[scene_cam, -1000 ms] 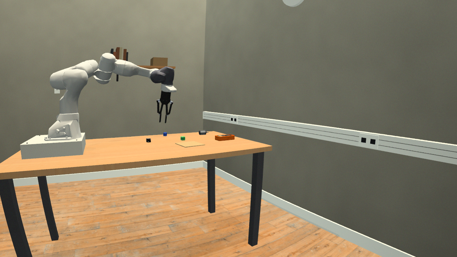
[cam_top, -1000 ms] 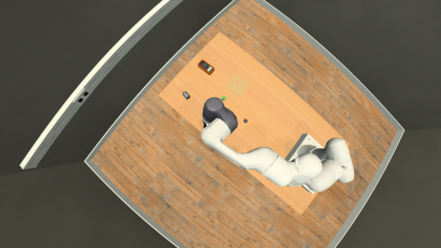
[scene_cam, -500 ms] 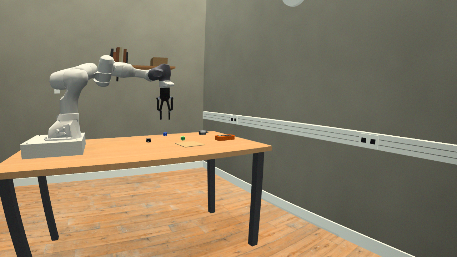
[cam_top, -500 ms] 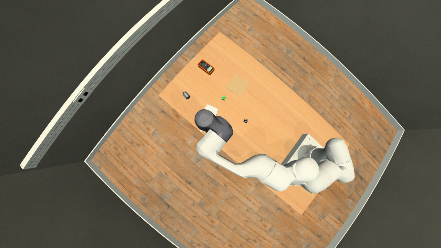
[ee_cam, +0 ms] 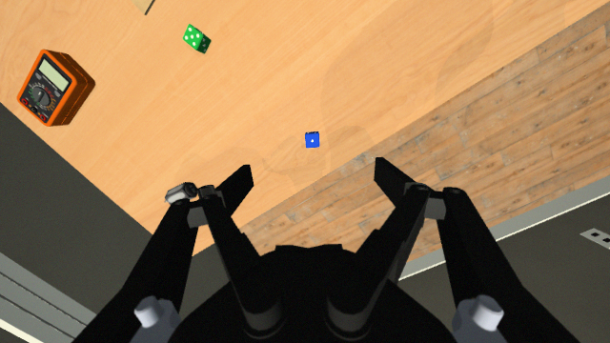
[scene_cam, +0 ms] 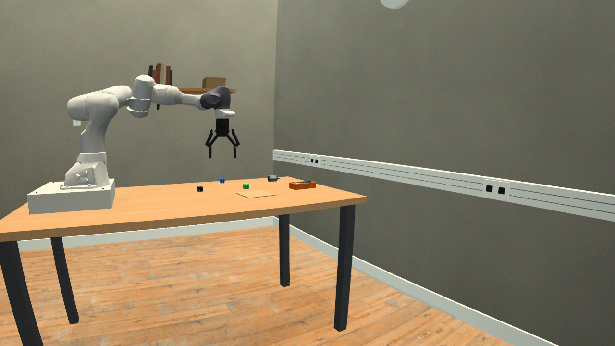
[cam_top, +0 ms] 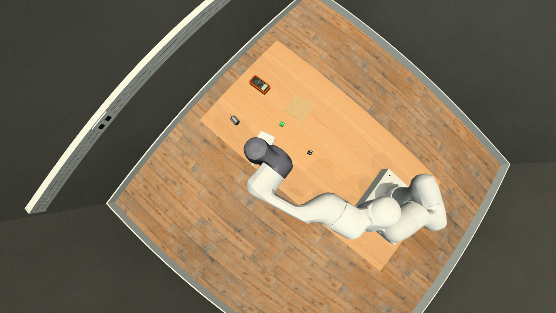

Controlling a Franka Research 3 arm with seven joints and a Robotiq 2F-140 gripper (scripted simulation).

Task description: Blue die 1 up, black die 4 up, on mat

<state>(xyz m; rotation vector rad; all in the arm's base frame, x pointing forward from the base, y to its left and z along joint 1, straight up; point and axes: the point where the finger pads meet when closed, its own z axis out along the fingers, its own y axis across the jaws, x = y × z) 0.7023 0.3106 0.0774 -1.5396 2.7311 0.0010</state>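
My hand is 14 cm above the blue die, 1 cm to the left of it and 1 cm past it. Also, from my hand: green die (24 cm to the right, 14 cm below, 5 cm ahead); then grey gadget (30 cm ahead, 13 cm below, 8 cm to the right); then black die (22 cm to the right, 19 cm behind, 14 cm below).
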